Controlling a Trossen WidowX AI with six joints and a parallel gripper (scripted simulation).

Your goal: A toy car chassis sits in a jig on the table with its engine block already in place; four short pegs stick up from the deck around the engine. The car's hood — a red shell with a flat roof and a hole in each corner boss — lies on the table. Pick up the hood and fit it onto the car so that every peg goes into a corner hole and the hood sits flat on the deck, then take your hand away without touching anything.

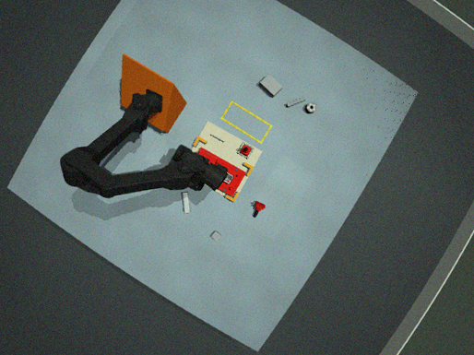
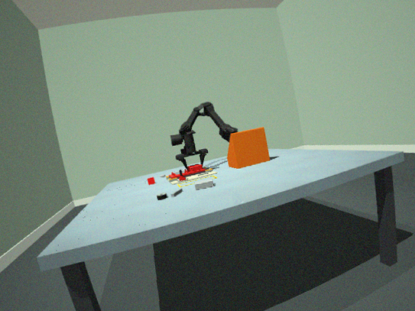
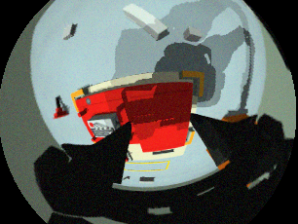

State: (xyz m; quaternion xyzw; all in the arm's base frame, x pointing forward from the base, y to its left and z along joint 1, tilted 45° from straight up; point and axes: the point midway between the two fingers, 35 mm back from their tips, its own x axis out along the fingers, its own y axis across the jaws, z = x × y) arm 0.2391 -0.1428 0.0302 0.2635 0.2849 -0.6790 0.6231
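The grey engine block is 90 mm ahead of my gripper tip and 10 mm below it. From my gripper tip the other things lie so: hood (10 mm above); then wheel (270 mm ahead, 400 mm to the left, 20 mm below); then grey rod (200 mm ahead, 390 mm to the left, 30 mm below).
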